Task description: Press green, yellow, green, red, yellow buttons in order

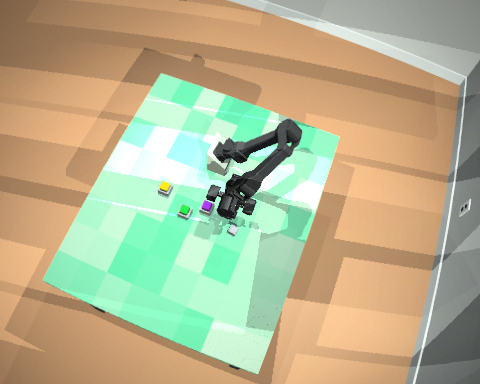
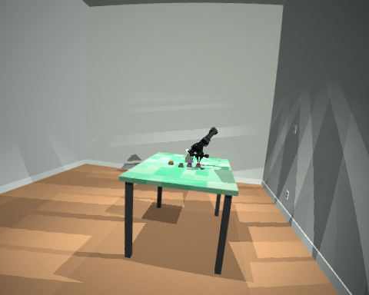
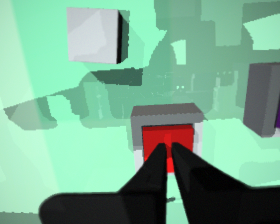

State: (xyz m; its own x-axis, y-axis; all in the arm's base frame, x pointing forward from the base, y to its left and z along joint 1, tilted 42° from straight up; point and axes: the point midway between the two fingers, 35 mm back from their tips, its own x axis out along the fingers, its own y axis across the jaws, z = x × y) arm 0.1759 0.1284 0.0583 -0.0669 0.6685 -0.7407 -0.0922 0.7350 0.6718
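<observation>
The red button is 10 mm below my gripper tip. The rest, counted from my gripper tip: small block: 70 mm ahead, 50 mm to the left, 20 mm below; green button: 90 mm ahead, 160 mm to the right; purple button: 30 mm ahead, 90 mm to the right.
</observation>
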